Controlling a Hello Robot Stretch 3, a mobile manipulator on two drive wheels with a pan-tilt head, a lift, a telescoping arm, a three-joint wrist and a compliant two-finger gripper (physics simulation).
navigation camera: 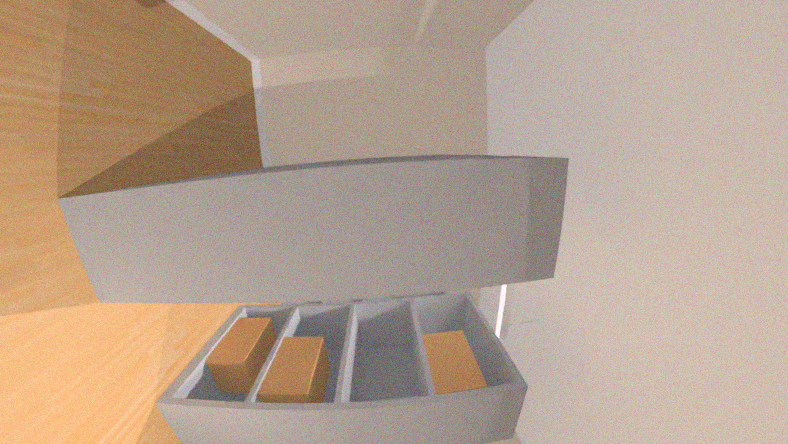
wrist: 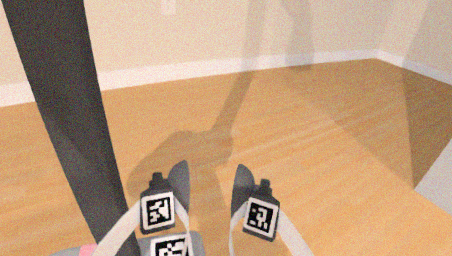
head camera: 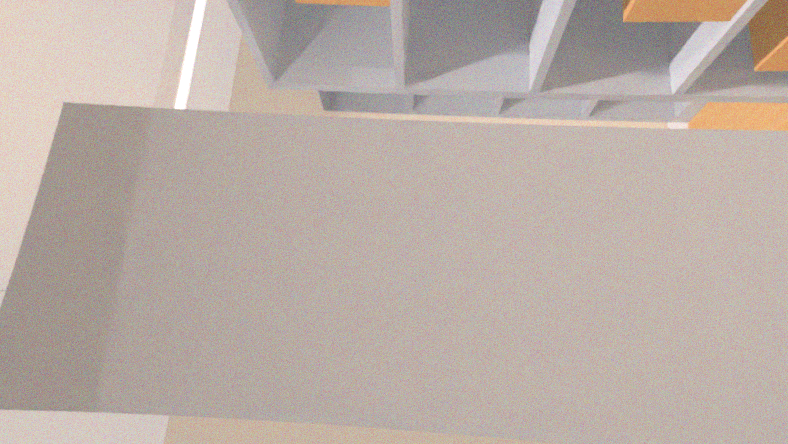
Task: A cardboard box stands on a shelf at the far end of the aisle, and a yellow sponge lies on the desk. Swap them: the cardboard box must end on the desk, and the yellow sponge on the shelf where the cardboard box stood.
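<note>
My gripper is open and empty in the wrist view, held above the wooden floor with nothing between its fingers. The grey desk top fills the head view and no yellow sponge shows on the visible part. The desk also shows in the navigation view. Beyond it stands a grey shelf unit holding three cardboard boxes: one in the left compartment, one beside it and one in the right compartment. I cannot tell which is the task's box.
The shelf unit stands right behind the desk's far edge, with orange box parts at the right. A dark upright mast stands left of the gripper. A wall with a white baseboard lies ahead, with a room corner at the right.
</note>
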